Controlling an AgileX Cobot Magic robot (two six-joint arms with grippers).
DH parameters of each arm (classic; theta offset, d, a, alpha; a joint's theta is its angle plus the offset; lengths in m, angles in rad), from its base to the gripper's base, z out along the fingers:
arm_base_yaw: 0 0.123 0 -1.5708
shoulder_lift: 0.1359 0 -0.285 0
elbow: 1.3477 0 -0.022 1.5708
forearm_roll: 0 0.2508 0 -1.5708
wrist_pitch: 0 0 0.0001 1.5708
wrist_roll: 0 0.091 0 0
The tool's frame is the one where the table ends.
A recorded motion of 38 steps. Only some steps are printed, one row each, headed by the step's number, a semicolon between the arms.
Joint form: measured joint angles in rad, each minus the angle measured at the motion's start. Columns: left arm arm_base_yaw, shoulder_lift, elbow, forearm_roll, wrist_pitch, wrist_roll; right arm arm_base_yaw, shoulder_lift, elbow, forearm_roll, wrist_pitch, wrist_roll.
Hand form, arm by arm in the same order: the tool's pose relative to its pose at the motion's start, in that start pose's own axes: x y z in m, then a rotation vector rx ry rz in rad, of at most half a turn. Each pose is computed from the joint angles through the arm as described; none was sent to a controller.
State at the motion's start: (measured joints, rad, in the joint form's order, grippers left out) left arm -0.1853 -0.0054 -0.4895 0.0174 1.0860 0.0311; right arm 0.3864 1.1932 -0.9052 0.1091 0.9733 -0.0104
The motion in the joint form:
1: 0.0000 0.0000 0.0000 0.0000 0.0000 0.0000; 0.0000 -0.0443 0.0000 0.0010 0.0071 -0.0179
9: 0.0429 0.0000 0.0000 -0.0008 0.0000 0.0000; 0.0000 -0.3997 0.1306 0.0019 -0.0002 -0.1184
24: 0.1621 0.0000 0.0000 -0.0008 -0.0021 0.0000; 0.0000 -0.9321 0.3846 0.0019 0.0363 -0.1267
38: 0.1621 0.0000 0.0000 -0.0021 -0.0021 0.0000; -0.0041 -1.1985 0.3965 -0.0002 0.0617 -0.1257
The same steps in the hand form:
1: 0.0000 0.0000 0.0000 0.0000 0.0000 0.0000; 0.0039 0.0010 -0.0116 -0.0028 -0.0370 -0.0214
9: 0.0000 -0.0003 0.0000 -0.0368 0.0018 -0.0211; 0.0642 0.0024 -0.0610 0.0005 -0.2685 -0.1411
24: -0.0002 -0.0010 -0.0001 -0.1412 0.0046 -0.0785; 0.1676 -0.0023 -0.0658 0.0031 -0.5097 -0.1732
38: -0.0002 -0.0011 -0.0001 -0.1401 0.0045 -0.0791; 0.2077 -0.0029 -0.0812 0.0104 -0.7383 -0.1904

